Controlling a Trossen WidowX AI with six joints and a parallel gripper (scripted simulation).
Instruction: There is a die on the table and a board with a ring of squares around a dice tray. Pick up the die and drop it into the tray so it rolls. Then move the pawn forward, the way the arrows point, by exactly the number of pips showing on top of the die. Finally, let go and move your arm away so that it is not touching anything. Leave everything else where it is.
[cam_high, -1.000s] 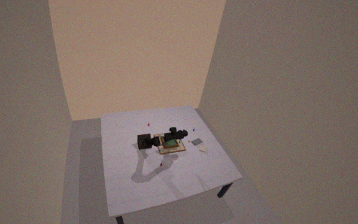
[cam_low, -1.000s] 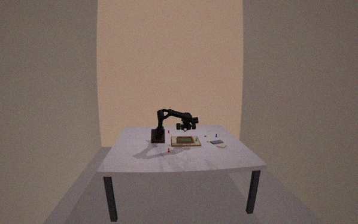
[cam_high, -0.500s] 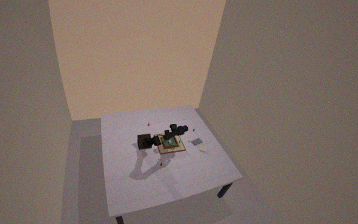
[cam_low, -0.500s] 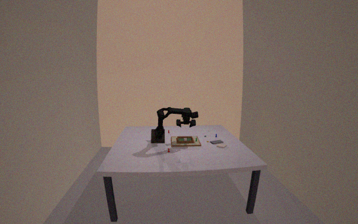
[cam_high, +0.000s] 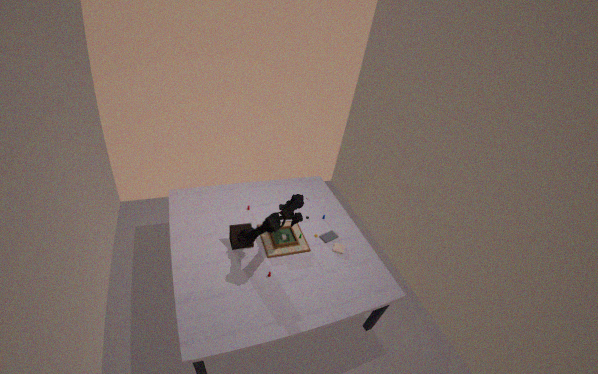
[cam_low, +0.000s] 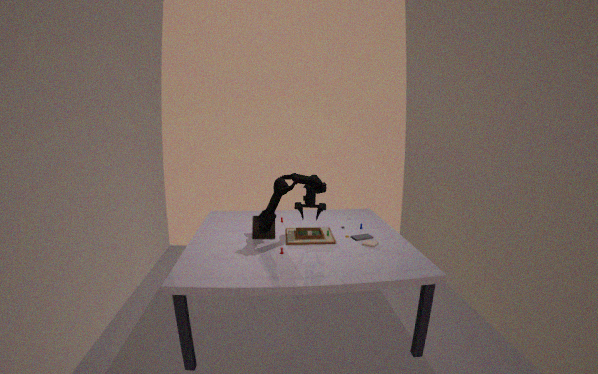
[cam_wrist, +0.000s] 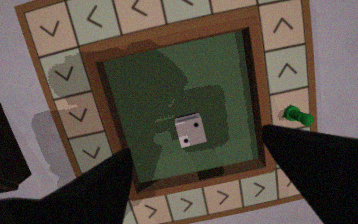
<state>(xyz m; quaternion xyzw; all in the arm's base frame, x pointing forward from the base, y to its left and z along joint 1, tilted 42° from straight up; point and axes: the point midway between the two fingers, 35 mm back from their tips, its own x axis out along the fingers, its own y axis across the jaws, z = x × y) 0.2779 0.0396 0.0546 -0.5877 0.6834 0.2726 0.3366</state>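
Now: the green pawn 110 mm ahead of my gripper tip, 80 mm below it and 40 mm to the right of it. Also, from my gripper tip: white die: 80 mm below, 20 mm to the right; then green dice tray: 100 mm below; then yellow piece: 230 mm ahead, 100 mm below, 40 mm to the right.
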